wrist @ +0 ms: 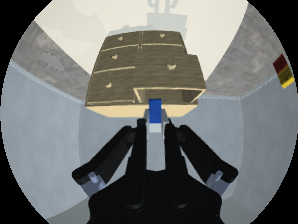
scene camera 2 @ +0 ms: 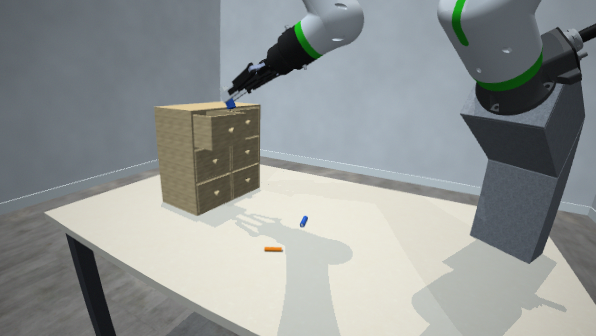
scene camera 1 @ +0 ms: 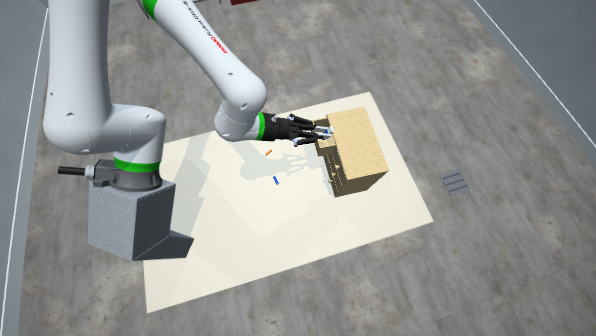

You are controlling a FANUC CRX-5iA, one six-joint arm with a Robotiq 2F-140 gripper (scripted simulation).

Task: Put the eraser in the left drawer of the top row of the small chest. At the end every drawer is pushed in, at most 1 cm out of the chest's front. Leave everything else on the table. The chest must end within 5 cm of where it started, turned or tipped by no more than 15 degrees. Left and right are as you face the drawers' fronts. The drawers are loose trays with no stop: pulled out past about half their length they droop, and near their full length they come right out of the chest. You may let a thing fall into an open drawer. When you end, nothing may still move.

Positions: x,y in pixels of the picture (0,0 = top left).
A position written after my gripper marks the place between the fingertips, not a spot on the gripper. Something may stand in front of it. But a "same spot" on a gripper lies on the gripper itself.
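I can see my gripper in scene camera 1 (328,133), and my gripper is visible in scene camera 2 and in the wrist view as well. The spot on my gripper (wrist: 216,174) is the same spot as (scene camera 2: 256,73). There is also a wooden chest, which shows in the wrist view (136,109), in scene camera 1 and in scene camera 2. For the wooden chest (scene camera 1: 364,164), the same spot is (scene camera 2: 235,103).
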